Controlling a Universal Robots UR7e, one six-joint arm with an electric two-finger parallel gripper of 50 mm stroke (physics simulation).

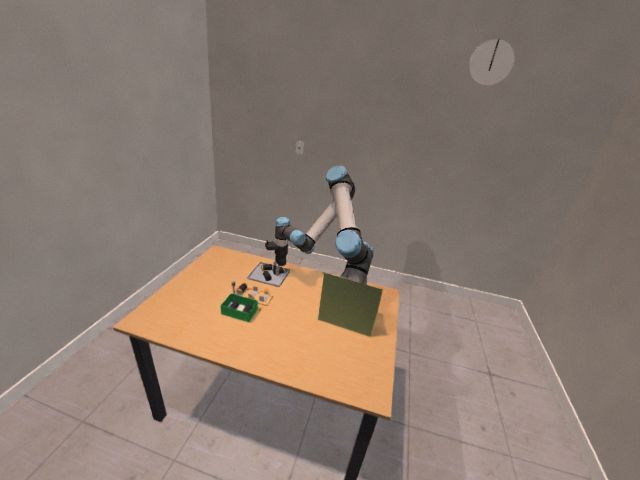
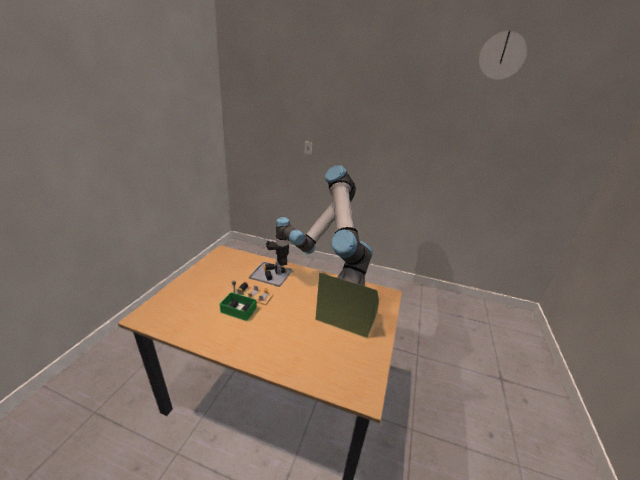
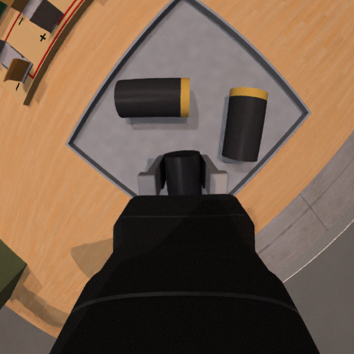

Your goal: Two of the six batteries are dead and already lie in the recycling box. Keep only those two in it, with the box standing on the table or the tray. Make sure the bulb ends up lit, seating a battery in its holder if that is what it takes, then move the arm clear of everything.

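My gripper is shut on a black battery, low at the tray; its far end is hidden under the gripper body. Two other black batteries with yellow ends, one at the left and one at the right, lie in the tray. The green recycling box stands on the table with dark batteries inside. Behind it, the holder board carries a dark battery at its left end. I cannot tell whether the bulb is lit.
A thin upright post with a dark head stands at the board's left end, behind the box. A large dark green block stands on the table, in front of the arm's base.
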